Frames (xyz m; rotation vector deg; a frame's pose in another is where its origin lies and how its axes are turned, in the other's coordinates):
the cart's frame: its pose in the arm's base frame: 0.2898 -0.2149 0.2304 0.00 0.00 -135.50
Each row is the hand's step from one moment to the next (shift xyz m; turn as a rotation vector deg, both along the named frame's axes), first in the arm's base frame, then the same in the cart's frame.
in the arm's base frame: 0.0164 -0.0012 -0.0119 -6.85 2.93 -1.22
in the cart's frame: -0.0109 0.0124 -0.0119 2.83 -6.89 -1.22
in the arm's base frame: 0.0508 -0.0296 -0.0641 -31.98 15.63 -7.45
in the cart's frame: -0.0155 0.0567 -0.0641 11.85 -33.56 -7.45
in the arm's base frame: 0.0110 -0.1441 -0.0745 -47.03 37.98 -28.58
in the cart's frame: 0.0932 0.1105 -0.0745 6.92 -60.05 -28.58
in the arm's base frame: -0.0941 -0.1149 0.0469 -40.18 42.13 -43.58
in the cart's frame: 0.1477 0.0160 0.0469 -0.87 -58.21 -43.58
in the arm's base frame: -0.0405 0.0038 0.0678 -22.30 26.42 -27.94
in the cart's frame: 0.0262 -0.0311 0.0678 -2.61 -34.47 -27.94
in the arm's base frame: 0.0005 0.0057 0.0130 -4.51 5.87 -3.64
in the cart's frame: -0.0044 -0.0037 0.0130 -0.90 -7.35 -3.64
